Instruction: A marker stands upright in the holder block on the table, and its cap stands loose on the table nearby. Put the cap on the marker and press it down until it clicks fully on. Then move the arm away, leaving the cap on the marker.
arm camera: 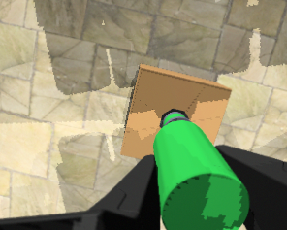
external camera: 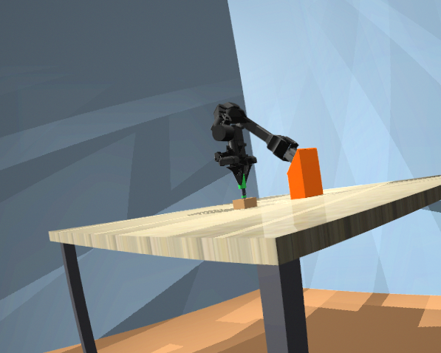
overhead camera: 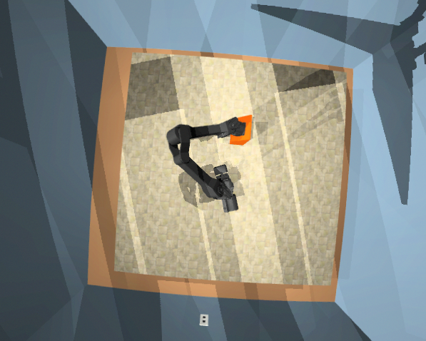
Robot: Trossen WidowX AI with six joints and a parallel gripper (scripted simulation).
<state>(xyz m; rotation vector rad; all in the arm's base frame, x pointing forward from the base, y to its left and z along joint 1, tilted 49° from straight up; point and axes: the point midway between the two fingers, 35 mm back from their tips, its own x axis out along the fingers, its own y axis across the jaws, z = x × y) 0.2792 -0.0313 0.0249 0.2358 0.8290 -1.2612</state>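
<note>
The brown holder block is 7 cm below my gripper tip. From my gripper tip the other things lie so: green cap: 1 cm above.
</note>
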